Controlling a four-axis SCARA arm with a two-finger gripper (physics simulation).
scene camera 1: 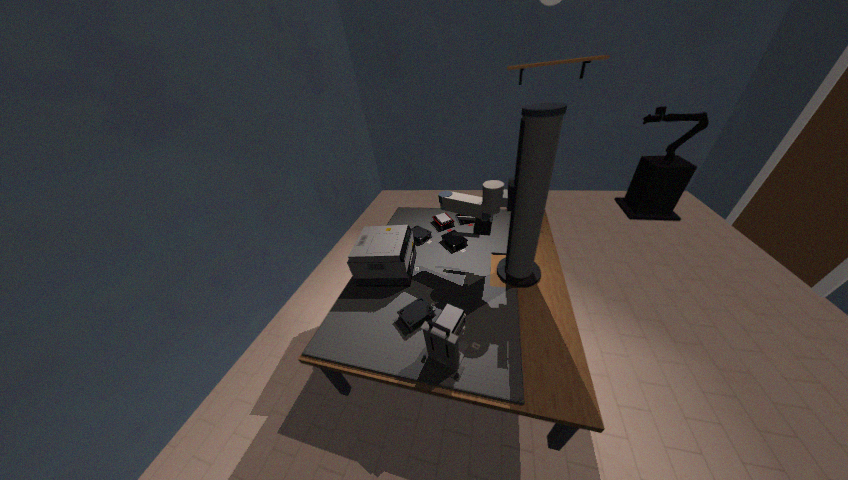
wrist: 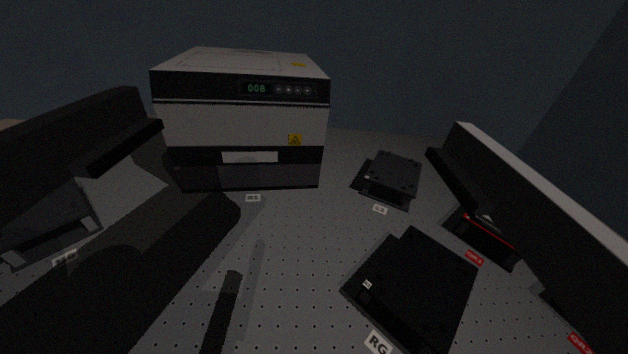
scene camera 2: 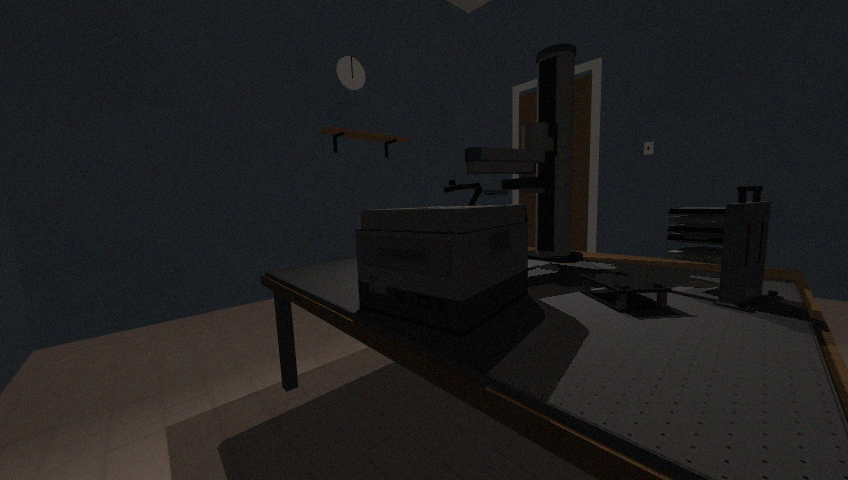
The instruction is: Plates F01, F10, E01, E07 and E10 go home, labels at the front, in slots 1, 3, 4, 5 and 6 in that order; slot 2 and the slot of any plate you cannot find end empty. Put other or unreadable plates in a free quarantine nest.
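Where they show: gripper, fingertip midpoint: [scene camera 1: 455,225] [wrist: 298,121] [scene camera 2: 502,191]; arm's base, link origin: [scene camera 1: 518,271] [scene camera 2: 552,257].
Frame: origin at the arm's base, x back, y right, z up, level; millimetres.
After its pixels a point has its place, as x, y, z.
Note:
My gripper [wrist: 298,121] {-376, 23, 305} [scene camera 2: 496,192] {-376, 23, 305} is open with nothing between its fingers, high over the perforated mat, facing the instrument. A white plate [scene camera 1: 442,218] {-550, 451, 77} [wrist: 487,218] {-532, 403, 77} lies on the red-edged QR1 nest; my right finger partly hides it in the wrist view. The black RG nest [scene camera 1: 454,240] {-416, 193, 63} [wrist: 415,285] {-409, 203, 63} at right front bears no visible plate. The black nest [scene camera 1: 420,234] {-679, 243, 63} [wrist: 392,172] {-688, 261, 63} behind it also looks bare. The rack tower [scene camera 1: 446,333] {-312, -639, 265} [scene camera 2: 746,249] {-382, -627, 142} stands at the other end, with several thin layers [scene camera 2: 696,231] {-361, -537, 177} projecting; plates and shelves cannot be told apart. No plate label is readable.
The boxy instrument [scene camera 1: 380,252] {-764, -210, 259} [scene camera 2: 440,261] {-969, -224, 158} [wrist: 240,125] {-646, -83, 174} stands ahead, its display showing 008. Another dark nest [scene camera 1: 415,314] {-520, -442, 63} [scene camera 2: 636,285] {-551, -457, 63} [wrist: 45,230] {-474, -355, 61} lies between instrument and rack. The arm's column [scene camera 1: 535,196] {11, -74, 544} [scene camera 2: 556,154] {-90, -52, 454} rises at the table edge. The QR2 label [wrist: 580,342] {-337, 474, 13} is at lower right.

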